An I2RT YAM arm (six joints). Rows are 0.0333 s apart.
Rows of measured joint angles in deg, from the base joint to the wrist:
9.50 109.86 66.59 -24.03 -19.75 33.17
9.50 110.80 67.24 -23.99 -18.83 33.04
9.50 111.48 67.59 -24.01 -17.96 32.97
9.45 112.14 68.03 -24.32 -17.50 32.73
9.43 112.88 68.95 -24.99 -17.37 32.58
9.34 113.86 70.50 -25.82 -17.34 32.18
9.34 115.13 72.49 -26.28 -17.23 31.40
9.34 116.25 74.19 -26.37 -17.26 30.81
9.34 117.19 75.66 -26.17 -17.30 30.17
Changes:
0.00 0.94 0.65 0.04 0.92 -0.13
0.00 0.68 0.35 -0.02 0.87 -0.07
-0.05 0.66 0.44 -0.31 0.46 -0.24
-0.02 0.74 0.92 -0.67 0.13 -0.15
-0.09 0.98 1.55 -0.83 0.03 -0.40
0.00 1.27 1.99 -0.46 0.11 -0.78
0.00 1.12 1.70 -0.09 -0.03 -0.59
0.00 0.94 1.47 0.20 -0.04 -0.64

